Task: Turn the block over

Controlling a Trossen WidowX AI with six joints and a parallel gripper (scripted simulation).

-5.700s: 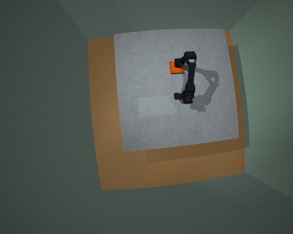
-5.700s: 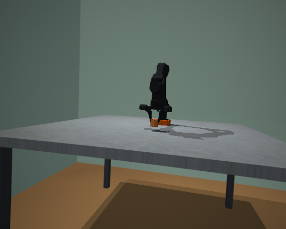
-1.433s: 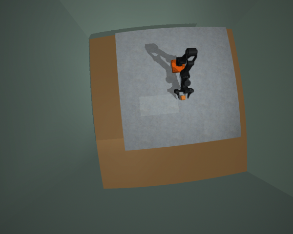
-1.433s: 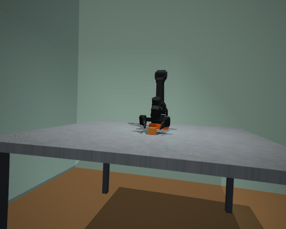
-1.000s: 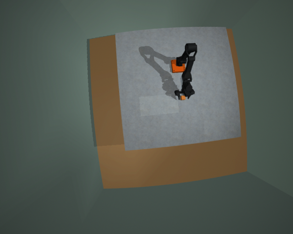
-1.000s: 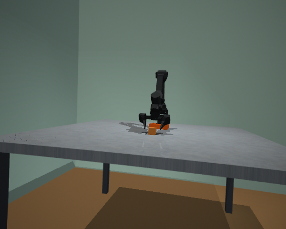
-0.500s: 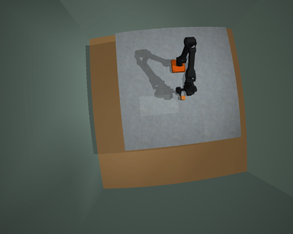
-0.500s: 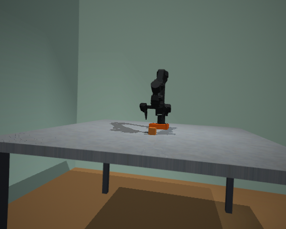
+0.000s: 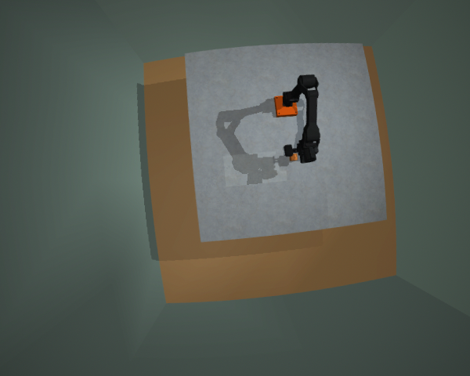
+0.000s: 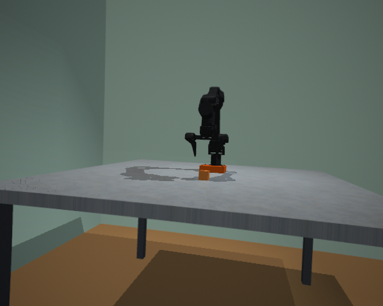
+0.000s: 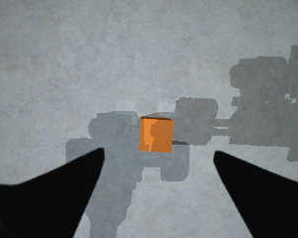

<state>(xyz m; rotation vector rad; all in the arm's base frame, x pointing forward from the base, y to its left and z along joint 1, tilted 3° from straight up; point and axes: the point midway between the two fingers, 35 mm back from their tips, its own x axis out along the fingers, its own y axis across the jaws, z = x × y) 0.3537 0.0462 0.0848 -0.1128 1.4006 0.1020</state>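
My gripper tip is 10 mm past the orange block and 80 mm above it.
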